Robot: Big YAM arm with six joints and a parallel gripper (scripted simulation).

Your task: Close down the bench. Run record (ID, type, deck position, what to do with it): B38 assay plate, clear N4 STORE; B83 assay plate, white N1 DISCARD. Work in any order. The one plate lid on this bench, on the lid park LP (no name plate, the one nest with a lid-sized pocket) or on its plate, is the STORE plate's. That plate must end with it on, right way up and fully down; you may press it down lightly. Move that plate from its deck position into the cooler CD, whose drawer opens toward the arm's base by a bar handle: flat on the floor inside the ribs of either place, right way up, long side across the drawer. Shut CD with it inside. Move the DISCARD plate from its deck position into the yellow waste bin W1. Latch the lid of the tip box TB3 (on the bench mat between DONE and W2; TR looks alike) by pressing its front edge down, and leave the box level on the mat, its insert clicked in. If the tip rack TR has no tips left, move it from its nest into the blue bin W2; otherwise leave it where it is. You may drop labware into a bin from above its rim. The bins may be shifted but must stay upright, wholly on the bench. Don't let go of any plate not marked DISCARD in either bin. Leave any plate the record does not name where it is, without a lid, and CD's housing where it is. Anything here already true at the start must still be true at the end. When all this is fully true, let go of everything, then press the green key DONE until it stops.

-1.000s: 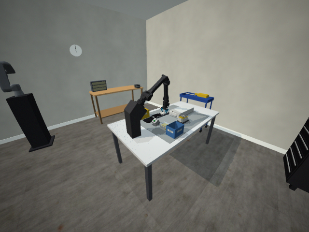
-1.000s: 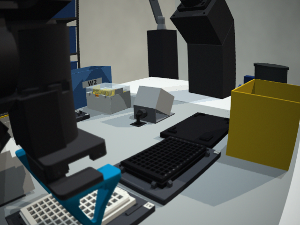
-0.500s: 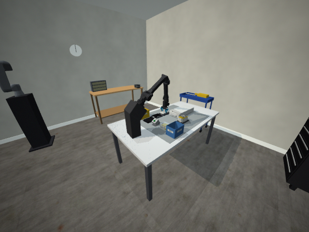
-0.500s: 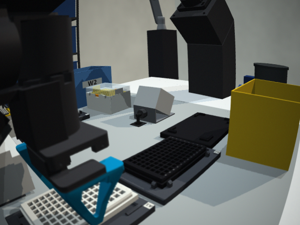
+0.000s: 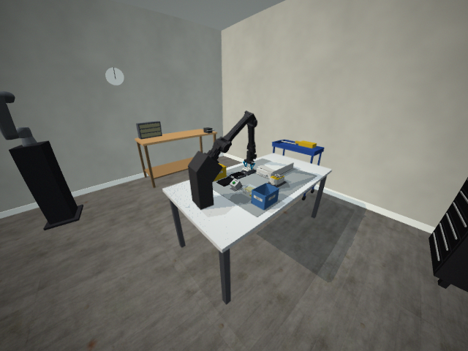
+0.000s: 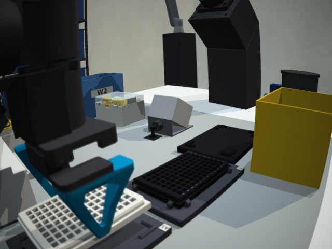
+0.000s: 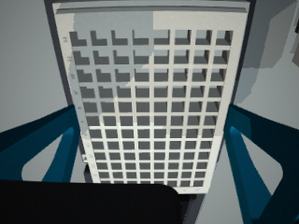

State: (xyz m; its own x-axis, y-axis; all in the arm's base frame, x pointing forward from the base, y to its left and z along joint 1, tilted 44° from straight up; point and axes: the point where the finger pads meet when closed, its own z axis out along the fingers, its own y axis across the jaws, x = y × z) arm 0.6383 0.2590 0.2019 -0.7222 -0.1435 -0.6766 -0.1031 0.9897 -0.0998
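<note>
Now: hand 4 cm above the nest N1. Also, from my hand: black plate (18 cm behind, 2 cm to the right, 3 cm below); white plate (right at my hand); clear plate lid (12 cm ahead, 18 cm to the right, 2 cm below).
</note>
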